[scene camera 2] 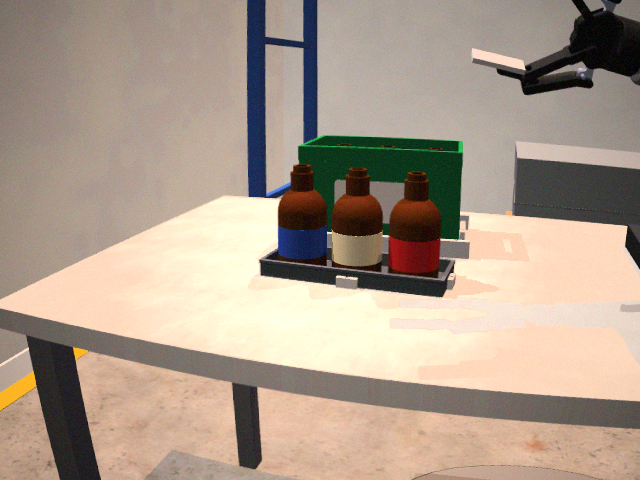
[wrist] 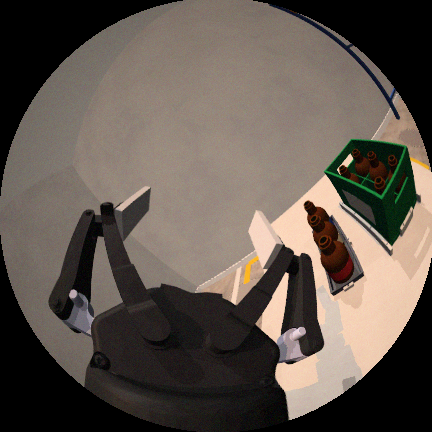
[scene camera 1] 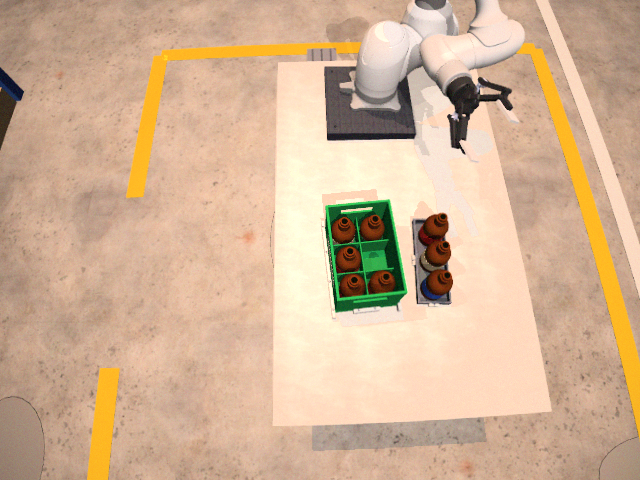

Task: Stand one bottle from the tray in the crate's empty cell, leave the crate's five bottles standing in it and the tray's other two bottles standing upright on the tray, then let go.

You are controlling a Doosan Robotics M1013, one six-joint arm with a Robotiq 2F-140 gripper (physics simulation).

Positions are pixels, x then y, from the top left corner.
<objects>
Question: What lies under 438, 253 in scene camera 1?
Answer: A cream-labelled bottle.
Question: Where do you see a red-labelled bottle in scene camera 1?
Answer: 436, 226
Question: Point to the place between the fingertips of the gripper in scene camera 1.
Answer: At 493, 142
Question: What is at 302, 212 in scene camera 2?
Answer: A blue-labelled brown bottle.
</objects>
